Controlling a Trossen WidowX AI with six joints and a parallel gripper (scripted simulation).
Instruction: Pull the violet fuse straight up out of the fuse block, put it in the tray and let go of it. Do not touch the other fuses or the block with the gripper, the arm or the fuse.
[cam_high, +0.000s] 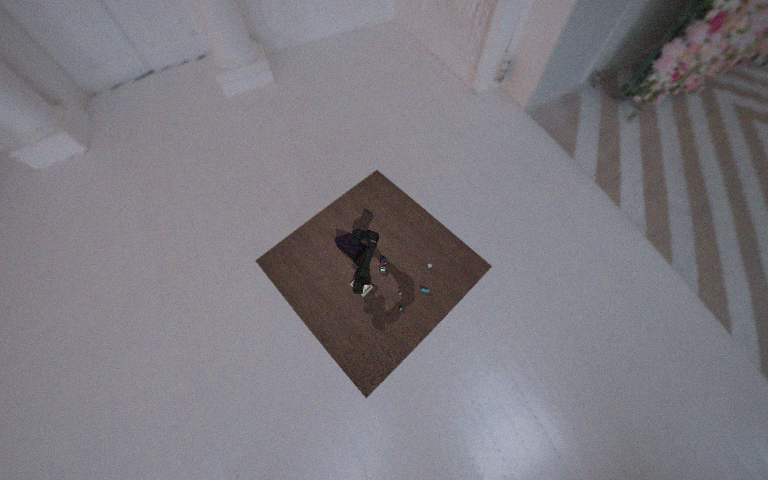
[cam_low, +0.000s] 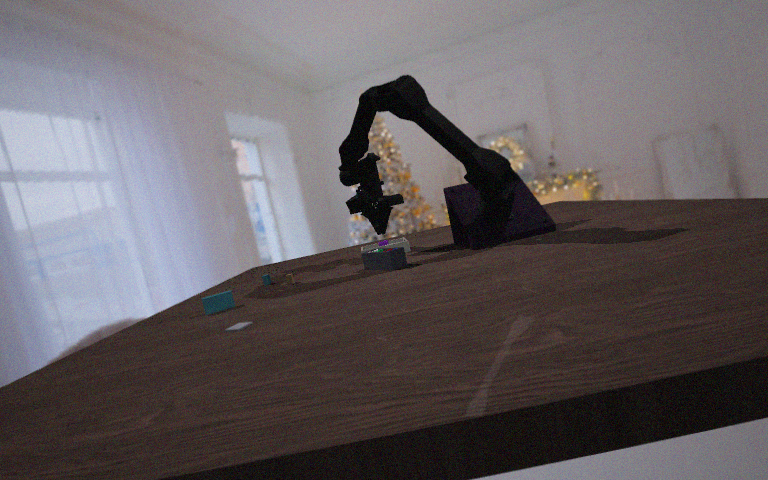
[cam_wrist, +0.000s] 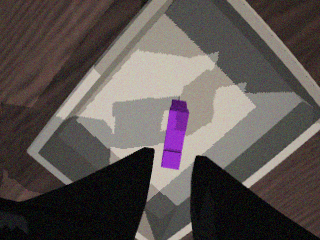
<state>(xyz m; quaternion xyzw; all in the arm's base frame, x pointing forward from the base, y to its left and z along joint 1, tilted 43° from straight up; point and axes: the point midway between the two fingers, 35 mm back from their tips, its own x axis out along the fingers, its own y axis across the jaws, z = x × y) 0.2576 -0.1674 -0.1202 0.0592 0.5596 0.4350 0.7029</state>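
Now: the violet fuse 3 cm below my gripper tip. Also, from my gripper tip: flat piece: 28 cm ahead, 46 cm to the left, 6 cm below; then tray: 6 cm below.
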